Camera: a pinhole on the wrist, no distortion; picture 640 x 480 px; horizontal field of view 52.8 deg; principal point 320.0 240.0 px. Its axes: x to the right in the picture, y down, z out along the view. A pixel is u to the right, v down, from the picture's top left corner.
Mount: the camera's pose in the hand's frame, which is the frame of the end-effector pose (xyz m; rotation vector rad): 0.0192 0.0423 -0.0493 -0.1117 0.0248 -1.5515
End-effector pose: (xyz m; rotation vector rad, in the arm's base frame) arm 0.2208 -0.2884 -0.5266 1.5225 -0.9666 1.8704
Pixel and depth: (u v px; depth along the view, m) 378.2 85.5 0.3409
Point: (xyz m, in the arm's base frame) 0.3813 -0.5439 -0.5320
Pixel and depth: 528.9 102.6 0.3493
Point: 0.4499 -0.5050 -0.5055
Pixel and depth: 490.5 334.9 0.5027
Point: 0.5045 -0.6175 -0.3313
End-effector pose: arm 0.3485 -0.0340 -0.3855 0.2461 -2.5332 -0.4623
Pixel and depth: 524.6 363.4 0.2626
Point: 0.1564 -0.0244 -0.5173
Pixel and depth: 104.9 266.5 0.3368
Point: 0.1327 0.1867 -0.5118
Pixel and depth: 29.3 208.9 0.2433
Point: 0.2109 0.1631 -0.4594
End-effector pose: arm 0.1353 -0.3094 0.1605 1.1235 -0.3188 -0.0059
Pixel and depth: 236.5 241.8 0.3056
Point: 0.0994 -0.4968 0.3585
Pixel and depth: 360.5 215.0 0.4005
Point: 0.0769 -0.6096 0.3430
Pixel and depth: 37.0 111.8 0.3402
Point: 0.0092 -0.4678 0.4531
